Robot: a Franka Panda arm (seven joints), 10 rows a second.
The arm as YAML. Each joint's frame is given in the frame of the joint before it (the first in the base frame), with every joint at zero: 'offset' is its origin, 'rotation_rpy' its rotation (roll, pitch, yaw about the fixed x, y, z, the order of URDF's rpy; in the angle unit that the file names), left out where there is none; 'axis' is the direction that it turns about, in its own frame. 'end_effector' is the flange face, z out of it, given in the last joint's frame.
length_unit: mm
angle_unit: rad
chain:
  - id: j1
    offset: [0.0, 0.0, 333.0]
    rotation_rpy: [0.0, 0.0, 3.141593]
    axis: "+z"
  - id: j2
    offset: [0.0, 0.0, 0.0]
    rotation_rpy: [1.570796, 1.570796, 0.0]
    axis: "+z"
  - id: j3
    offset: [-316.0, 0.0, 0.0]
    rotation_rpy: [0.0, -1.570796, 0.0]
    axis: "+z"
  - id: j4
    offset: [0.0, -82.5, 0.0]
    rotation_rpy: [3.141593, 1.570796, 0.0]
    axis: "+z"
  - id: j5
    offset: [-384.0, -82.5, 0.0]
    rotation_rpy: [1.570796, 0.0, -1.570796]
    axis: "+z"
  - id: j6
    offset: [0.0, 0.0, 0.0]
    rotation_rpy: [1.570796, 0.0, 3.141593]
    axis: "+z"
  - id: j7
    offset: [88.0, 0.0, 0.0]
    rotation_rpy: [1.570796, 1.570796, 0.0]
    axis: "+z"
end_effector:
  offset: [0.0, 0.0, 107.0]
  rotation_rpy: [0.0, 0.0, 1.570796]
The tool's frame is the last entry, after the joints.
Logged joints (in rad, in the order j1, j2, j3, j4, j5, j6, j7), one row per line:
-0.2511, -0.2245, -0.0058, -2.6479, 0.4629, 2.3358, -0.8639
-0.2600, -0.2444, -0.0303, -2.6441, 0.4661, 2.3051, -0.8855
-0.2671, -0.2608, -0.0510, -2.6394, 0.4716, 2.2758, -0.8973
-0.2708, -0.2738, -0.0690, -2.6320, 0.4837, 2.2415, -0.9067
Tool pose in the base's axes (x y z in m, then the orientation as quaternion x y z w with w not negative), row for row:
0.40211, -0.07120, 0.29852, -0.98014, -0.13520, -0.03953, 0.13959
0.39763, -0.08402, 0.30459, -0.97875, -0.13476, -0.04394, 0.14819
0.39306, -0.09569, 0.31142, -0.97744, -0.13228, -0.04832, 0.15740
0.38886, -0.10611, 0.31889, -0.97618, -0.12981, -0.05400, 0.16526
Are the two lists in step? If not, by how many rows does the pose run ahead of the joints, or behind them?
The pose runs 2 rows behind the joints: the pose in row i belongs to the joints in row i - 2.
